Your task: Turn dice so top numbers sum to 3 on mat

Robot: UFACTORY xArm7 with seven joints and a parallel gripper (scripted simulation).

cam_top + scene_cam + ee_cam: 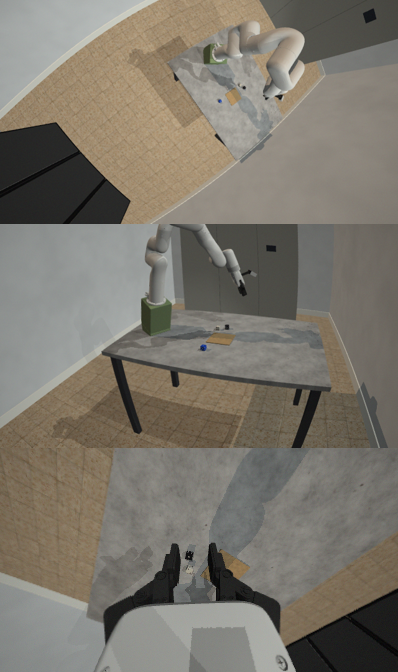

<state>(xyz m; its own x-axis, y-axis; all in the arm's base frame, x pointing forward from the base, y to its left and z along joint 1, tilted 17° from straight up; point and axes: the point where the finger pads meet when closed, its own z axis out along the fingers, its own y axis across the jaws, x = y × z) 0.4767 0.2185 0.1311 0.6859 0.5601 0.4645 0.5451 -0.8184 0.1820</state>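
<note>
My gripper is now 10 cm past the black die, 2 cm to the left of it and 24 cm above it. The rest, counted from my hand: tan mat: 9 cm behind, 18 cm to the right, 25 cm below; white die: 15 cm behind, 5 cm to the right, 24 cm below; blue die: 13 cm behind, 33 cm to the right, 24 cm below.
</note>
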